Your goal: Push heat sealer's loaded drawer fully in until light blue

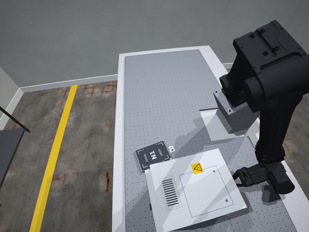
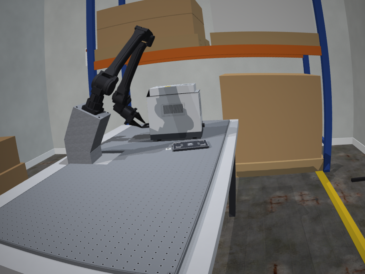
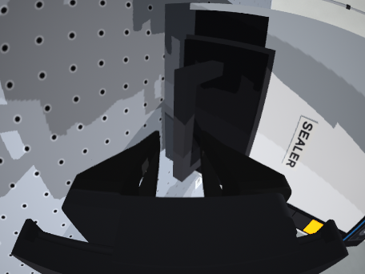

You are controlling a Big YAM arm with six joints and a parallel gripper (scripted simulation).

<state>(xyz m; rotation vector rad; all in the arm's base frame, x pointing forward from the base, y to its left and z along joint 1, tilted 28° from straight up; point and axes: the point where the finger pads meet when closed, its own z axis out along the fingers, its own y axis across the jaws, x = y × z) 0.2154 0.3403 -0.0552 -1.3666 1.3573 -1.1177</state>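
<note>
My gripper is now 12 cm short of the black drawer and 2 cm above it. Also, from my hand: white tag (25 cm to the right, 17 cm ahead, 8 cm below).
</note>
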